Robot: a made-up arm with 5 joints. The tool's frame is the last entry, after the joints.
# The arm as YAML. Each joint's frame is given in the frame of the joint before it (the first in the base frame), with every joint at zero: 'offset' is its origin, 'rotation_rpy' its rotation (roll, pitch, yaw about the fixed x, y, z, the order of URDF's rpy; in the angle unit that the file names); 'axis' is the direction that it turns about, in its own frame. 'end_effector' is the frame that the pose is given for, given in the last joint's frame.
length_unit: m
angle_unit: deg
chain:
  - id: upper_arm
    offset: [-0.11, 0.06, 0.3]
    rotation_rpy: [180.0, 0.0, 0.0]
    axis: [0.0, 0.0, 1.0]
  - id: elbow
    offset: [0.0, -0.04, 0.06]
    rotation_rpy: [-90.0, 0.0, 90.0]
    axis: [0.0, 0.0, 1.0]
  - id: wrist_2
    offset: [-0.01, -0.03, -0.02]
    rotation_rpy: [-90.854, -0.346, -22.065]
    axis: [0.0, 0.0, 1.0]
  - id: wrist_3
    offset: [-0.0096, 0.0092, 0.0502]
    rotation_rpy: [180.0, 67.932, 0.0]
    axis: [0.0, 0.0, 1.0]
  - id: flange
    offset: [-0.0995, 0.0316, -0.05]
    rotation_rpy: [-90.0, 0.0, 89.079]
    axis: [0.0, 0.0, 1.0]
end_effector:
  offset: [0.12, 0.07, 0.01]
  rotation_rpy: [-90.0, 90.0, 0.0]
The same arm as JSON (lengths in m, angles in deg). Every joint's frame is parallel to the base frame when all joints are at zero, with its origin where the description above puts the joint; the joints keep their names.
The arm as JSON. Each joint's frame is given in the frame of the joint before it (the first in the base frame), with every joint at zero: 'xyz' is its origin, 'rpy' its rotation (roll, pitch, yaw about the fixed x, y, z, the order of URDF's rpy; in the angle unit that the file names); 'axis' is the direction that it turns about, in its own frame. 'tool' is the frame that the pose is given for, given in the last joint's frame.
{
  "units": {
    "length": "m",
    "angle": "deg"
  },
  "joints": [
    {
      "name": "upper_arm",
      "type": "revolute",
      "origin": {
        "xyz": [
          -0.11,
          0.06,
          0.3
        ],
        "rpy": [
          0.0,
          0.0,
          0.0
        ]
      },
      "axis": [
        0.0,
        0.0,
        -1.0
      ]
    },
    {
      "name": "elbow",
      "type": "revolute",
      "origin": {
        "xyz": [
          0.0,
          0.04,
          -0.06
        ],
        "rpy": [
          0.0,
          0.0,
          0.0
        ]
      },
      "axis": [
        -1.0,
        0.0,
        0.0
      ]
    },
    {
      "name": "wrist_2",
      "type": "revolute",
      "origin": {
        "xyz": [
          0.02,
          0.01,
          -0.03
        ],
        "rpy": [
          0.0,
          0.0,
          0.0
        ]
      },
      "axis": [
        0.0149,
        -0.375708,
        0.926619
      ]
    },
    {
      "name": "wrist_3",
      "type": "revolute",
      "origin": {
        "xyz": [
          0.01,
          -0.01,
          0.05
        ],
        "rpy": [
          0.0,
          0.0,
          0.0
        ]
      },
      "axis": [
        0.0,
        1.0,
        0.0
      ]
    },
    {
      "name": "flange",
      "type": "revolute",
      "origin": {
        "xyz": [
          -0.03,
          -0.05,
          0.1
        ],
        "rpy": [
          0.0,
          0.0,
          0.0
        ]
      },
      "axis": [
        0.0,
        0.0,
        1.0
      ]
    }
  ],
  "tool": {
    "origin": {
      "xyz": [
        -0.12,
        -0.07,
        0.01
      ],
      "rpy": [
        90.0,
        90.0,
        0.0
      ]
    }
  }
}

